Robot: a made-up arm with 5 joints.
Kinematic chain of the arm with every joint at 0, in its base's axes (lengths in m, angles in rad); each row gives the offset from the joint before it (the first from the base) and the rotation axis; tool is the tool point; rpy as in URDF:
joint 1: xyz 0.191 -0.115 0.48 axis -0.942 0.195 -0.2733
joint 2: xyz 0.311 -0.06 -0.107 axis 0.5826 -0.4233 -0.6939
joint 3: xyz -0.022 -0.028 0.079 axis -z
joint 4: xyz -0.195 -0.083 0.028 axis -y
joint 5: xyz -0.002 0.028 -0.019 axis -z
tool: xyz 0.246 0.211 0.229 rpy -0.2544 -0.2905 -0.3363
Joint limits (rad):
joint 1: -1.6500..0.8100
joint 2: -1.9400..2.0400
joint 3: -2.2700..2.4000
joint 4: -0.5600..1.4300
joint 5: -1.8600..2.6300
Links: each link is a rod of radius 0.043 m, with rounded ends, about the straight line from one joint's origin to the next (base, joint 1, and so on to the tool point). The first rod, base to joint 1, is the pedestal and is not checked.
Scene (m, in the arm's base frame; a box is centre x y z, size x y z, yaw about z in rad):
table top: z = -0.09
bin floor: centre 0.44 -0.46 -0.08 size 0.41 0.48 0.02 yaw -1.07
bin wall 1: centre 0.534 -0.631 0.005 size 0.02 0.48 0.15 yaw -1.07
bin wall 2: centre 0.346 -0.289 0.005 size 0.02 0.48 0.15 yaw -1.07
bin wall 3: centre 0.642 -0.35 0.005 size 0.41 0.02 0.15 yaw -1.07
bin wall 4: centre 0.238 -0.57 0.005 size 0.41 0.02 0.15 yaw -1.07
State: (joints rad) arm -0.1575 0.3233 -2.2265 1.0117 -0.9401
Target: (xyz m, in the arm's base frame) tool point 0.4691 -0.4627 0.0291
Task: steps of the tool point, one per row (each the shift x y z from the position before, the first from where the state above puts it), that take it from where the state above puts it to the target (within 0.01 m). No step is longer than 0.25 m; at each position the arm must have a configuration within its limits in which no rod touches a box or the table.
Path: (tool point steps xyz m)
1: 0.0267 0.0664 -0.1998
2: 0.0466 0.1404 -0.1566

